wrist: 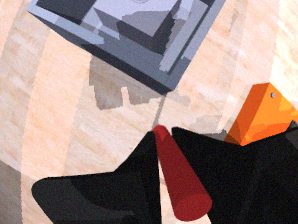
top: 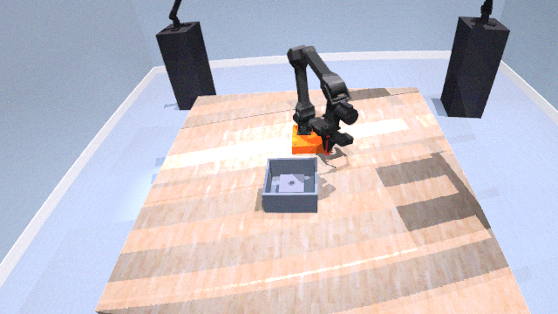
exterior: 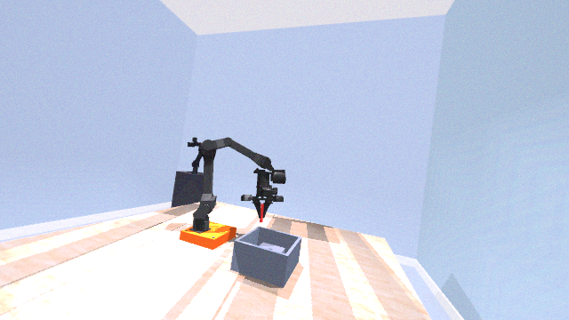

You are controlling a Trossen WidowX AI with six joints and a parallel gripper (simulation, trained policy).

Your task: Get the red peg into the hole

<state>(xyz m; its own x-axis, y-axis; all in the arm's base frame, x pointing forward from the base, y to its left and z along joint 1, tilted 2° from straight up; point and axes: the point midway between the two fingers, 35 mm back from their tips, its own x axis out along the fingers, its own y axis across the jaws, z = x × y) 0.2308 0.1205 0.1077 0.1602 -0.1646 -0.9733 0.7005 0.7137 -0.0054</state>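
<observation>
My gripper tip is now 120 mm to the left of the grey box, 110 mm short of it and 100 mm above it. Also, from my gripper tip: red peg: 20 mm above, 10 mm behind.
</observation>
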